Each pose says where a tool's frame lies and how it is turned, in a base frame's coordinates. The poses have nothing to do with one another.
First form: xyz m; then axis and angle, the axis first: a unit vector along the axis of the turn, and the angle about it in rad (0 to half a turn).
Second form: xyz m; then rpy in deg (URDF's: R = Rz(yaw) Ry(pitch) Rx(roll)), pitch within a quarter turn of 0, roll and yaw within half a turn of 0. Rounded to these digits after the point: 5 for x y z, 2 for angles.
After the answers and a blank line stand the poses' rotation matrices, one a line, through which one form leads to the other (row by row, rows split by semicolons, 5 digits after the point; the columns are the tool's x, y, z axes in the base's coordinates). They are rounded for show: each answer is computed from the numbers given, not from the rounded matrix.
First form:
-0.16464 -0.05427 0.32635 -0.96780 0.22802 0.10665 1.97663
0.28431 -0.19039 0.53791 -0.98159 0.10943 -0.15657 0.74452
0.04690 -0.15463 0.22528 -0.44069 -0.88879 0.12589 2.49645
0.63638 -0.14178 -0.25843 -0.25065 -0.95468 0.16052 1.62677
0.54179 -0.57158 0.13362 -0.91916 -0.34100 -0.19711 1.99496
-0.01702 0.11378 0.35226 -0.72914 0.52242 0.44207 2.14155
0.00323 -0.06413 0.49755 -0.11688 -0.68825 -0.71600 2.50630
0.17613 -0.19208 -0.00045 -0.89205 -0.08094 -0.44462 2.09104
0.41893 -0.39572 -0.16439 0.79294 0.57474 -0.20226 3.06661
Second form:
-0.16464 -0.05427 0.32635 -113.90 20.70 -12.96
0.28431 -0.19039 0.53791 -42.07 1.92 -7.73
0.04690 -0.15463 0.22528 -148.82 -25.76 119.95
0.63638 -0.14178 -0.25843 -93.99 -65.60 88.56
0.54179 -0.57158 0.13362 -115.65 -34.51 18.60
-0.01702 0.11378 0.35226 -132.86 69.41 -37.62
0.00323 -0.06413 0.49755 81.65 -34.02 -160.28
0.17613 -0.19208 -0.00045 -105.60 -41.61 -21.80
0.41893 -0.39572 -0.16439 -169.31 21.31 73.89

0.91162 -0.40578 0.06553; -0.20981 -0.32227 0.92311; -0.35346 -0.85527 -0.37892
0.99035 0.07767 0.11481; -0.13451 0.73858 0.66061; -0.03349 -0.66967 0.74190
-0.44963 0.62894 -0.63425; 0.78034 0.62211 0.06370; 0.43463 -0.46628 -0.77050
0.01040 0.09241 -0.99567; 0.41294 0.90645 0.08844; 0.91070 -0.41207 -0.02874
0.78102 0.62208 -0.05504; 0.26279 -0.24742 0.93259; 0.56653 -0.74283 -0.35672
0.27861 -0.95872 -0.05686; -0.21472 -0.11989 0.96929; -0.93609 -0.25785 -0.23926
-0.78024 0.57007 -0.25737; -0.27969 0.05006 0.95878; 0.55946 0.82007 0.12039
0.69423 0.49389 0.52355; -0.27770 -0.48728 0.82791; 0.66402 -0.72016 -0.20113
0.25856 0.92535 -0.27726; 0.89505 -0.33746 -0.29157; -0.36337 -0.17277 -0.91549

